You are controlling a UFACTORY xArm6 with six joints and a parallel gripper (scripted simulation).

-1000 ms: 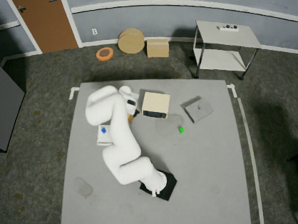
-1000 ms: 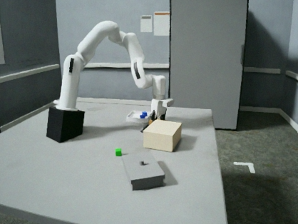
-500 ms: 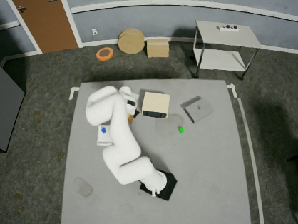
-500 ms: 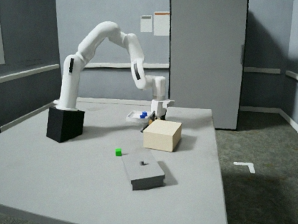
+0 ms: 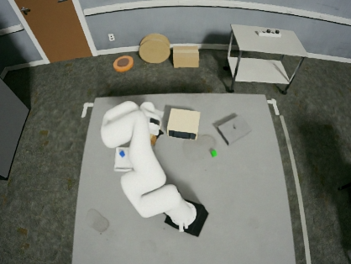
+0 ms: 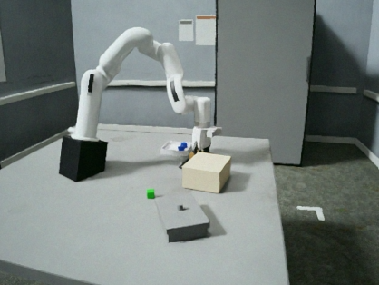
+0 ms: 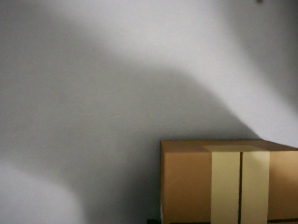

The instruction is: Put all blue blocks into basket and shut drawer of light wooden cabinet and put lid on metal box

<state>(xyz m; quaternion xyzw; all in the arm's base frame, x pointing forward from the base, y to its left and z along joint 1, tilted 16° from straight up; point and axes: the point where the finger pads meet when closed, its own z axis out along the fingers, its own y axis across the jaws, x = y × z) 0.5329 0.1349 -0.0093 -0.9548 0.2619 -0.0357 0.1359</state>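
Now: hand right at the brown box. Round my hand: light wooden cabinet (30 mm ahead, 190 mm to the right, 10 mm above); then dark-rimmed drawer (20 mm ahead, 190 mm to the right, 10 mm above); then white basket (150 mm behind, 170 mm to the left, 20 mm below).
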